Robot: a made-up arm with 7 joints. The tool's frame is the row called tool.
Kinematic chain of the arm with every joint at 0, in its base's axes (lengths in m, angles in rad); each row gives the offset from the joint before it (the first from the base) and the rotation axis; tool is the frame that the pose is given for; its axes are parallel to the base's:
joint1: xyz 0.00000 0.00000 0.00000 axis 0 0.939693 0.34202
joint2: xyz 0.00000 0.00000 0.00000 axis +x
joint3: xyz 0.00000 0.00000 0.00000 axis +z
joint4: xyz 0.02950 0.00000 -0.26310 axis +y
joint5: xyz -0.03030 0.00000 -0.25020 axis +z
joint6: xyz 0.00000 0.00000 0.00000 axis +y
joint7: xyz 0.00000 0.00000 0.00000 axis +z
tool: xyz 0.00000 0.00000 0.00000
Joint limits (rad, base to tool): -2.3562..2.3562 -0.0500..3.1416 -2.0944..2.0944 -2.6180..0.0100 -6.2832..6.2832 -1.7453..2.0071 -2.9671..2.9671
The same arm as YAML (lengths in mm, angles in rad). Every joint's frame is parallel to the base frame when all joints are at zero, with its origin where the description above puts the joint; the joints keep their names.
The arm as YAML. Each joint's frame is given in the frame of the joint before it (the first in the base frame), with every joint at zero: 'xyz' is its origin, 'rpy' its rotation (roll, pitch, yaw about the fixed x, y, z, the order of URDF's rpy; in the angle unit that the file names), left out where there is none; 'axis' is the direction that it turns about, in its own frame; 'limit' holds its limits. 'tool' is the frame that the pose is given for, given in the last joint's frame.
units:
  length: mm
  angle: rad
joints:
  - name: joint1
    type: revolute
    origin:
      xyz: [0.0, 0.0, 0.0]
    axis: [0.0, 0.9397, 0.342]
    limit:
      lower: -2.3562
      upper: 2.3562
  - name: joint2
    type: revolute
    origin:
      xyz: [0.0, 0.0, 0.0]
    axis: [1.0, 0.0, 0.0]
    limit:
      lower: -0.05
      upper: 3.1416
  - name: joint3
    type: revolute
    origin:
      xyz: [0.0, 0.0, 0.0]
    axis: [0.0, 0.0, 1.0]
    limit:
      lower: -2.0944
      upper: 2.0944
  - name: joint4
    type: revolute
    origin:
      xyz: [29.5, 0.0, -263.1]
    axis: [0.0, 1.0, 0.0]
    limit:
      lower: -2.618
      upper: 0.01
  - name: joint5
    type: revolute
    origin:
      xyz: [-30.3, 0.0, -250.2]
    axis: [0.0, 0.0, 1.0]
    limit:
      lower: -6.2832
      upper: 6.2832
  - name: joint6
    type: revolute
    origin:
      xyz: [0.0, 0.0, 0.0]
    axis: [0.0, 1.0, 0.0]
    limit:
      lower: -1.7453
      upper: 2.0071
  - name: joint7
    type: revolute
    origin:
      xyz: [0.0, 0.0, 0.0]
    axis: [0.0, 0.0, 1.0]
    limit:
      lower: -2.9671
      upper: 2.9671
tool:
  origin:
    xyz: [0.0, 0.0, 0.0]

